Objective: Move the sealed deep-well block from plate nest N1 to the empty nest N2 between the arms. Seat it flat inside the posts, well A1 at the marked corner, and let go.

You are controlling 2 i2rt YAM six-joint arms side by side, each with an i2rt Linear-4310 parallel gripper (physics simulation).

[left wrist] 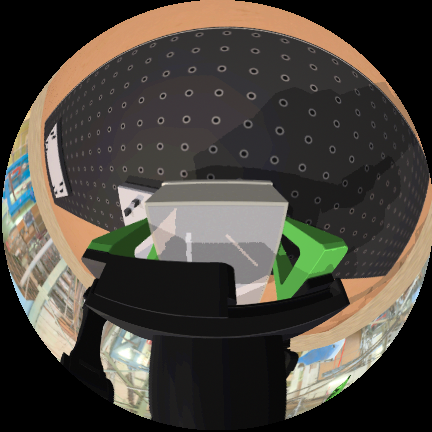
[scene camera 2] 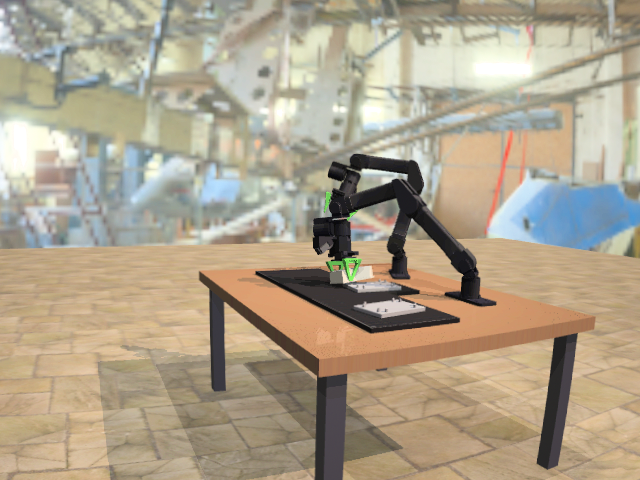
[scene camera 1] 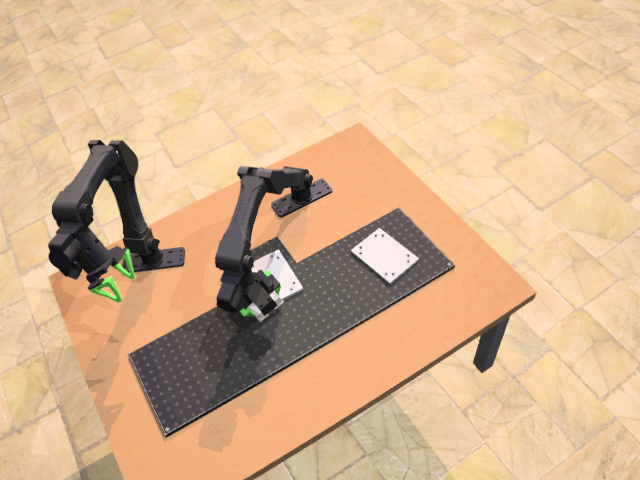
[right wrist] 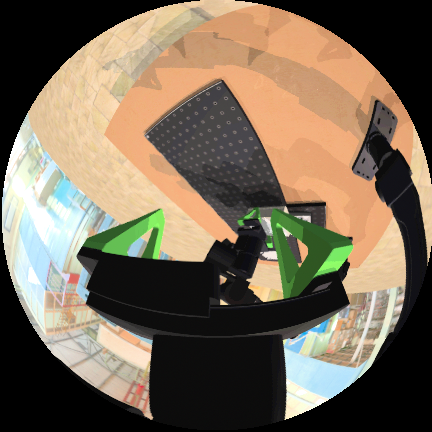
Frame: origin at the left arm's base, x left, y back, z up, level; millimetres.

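Where they show: left gripper, between the fingertips: (left wrist: 216, 214) (scene camera 2: 344, 281); right gripper, between the fingertips: (scene camera 1: 127, 289) (right wrist: 217, 214); left arm's base, origin of its link: (scene camera 2: 469, 300) (scene camera 1: 302, 198); right arm's base, origin of its link: (scene camera 2: 399, 275) (scene camera 1: 153, 261) (right wrist: 375, 142).
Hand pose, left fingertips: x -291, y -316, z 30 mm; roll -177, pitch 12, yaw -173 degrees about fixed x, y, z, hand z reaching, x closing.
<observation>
Each offset is from my left fingertips to the centre of the thing. Level surfaces: height alone.
My left gripper (scene camera 1: 264, 300) (scene camera 2: 343, 272) (left wrist: 216, 214) is shut on the pale deep-well block {dz +22, dx -8, dy +31 mm} (scene camera 1: 261, 316) (scene camera 2: 337, 277) (left wrist: 220, 225). The block is held above the black board, beside and partly over nest N2 {dz -6, dx +59, dy +76 mm} (scene camera 1: 290, 280) (scene camera 2: 382, 289) (left wrist: 130, 193), off to the plate's lower left in scene camera 1. Fingers and wrist hide part of the block and plate; the A1 corner cannot be made out. Nest N1 {dz -6, dx +374, dy -38 mm} (scene camera 1: 383, 257) (scene camera 2: 388, 308) (left wrist: 56, 161), at the right in scene camera 1, bears no block. My right gripper (scene camera 1: 127, 288) (right wrist: 217, 214) is open and empty, high at the left.
The black perforated board {dz -17 mm} (scene camera 1: 330, 304) (scene camera 2: 305, 289) (left wrist: 220, 105) (right wrist: 200, 135) lies on the orange table {dz -30 mm} (scene camera 1: 465, 330) (scene camera 2: 268, 315) under both nests. Small dark posts stand on the nest plates. The left arm's links reach over the board beside N2.
</observation>
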